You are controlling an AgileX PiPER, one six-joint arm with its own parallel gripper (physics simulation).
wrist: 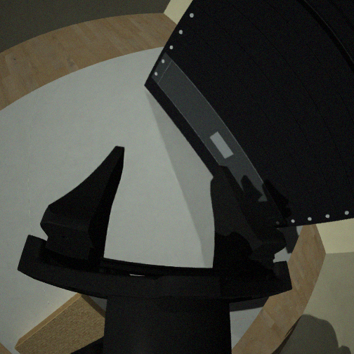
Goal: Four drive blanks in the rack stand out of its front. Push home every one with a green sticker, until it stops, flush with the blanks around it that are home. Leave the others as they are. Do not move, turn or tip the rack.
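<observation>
The rack (280,110) is a large black body at the upper right, seen at a slant, with small pale dots along two of its edges. A grey strip with a light rectangular label runs along its lower left side. Faint lines cross the dark face, but no blank standing out and no green sticker can be made out. My gripper (170,165) is open, with nothing between its fingers. Its right finger overlaps the rack's lower edge in this view; whether they touch cannot be told. Dark finger shadows fall on the grey strip.
A pale round surface (65,145) with a wooden rim (85,40) lies below the gripper and the rack. A tan block (65,327) with a rough face lies at the lower left, partly hidden by the gripper. The rack casts a shadow on the pale surface.
</observation>
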